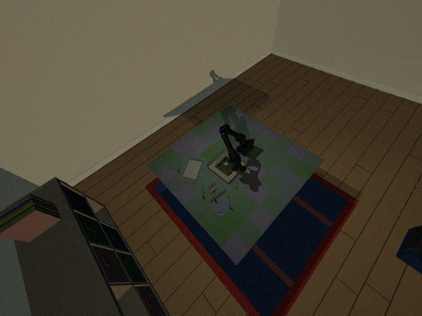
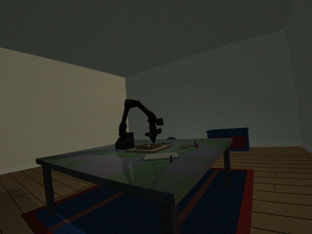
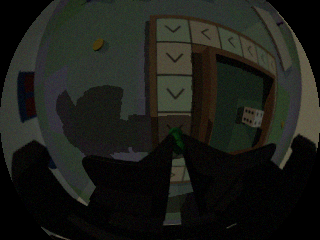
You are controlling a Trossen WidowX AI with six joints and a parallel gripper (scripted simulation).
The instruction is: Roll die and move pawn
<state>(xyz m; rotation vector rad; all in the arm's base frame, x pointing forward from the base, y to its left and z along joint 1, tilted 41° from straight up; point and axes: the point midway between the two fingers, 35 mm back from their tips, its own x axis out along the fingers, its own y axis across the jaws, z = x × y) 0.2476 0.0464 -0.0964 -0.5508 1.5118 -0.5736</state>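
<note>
The dark-green pawn lies 10 mm above my gripper tip. The rest, counted from my gripper tip: green-floored dice tray: 20 mm ahead, 110 mm to the right, 30 mm below; white die: 20 mm ahead, 130 mm to the right, 10 mm below; pale flat sheet: 280 mm ahead, 360 mm to the right, 30 mm below.
</note>
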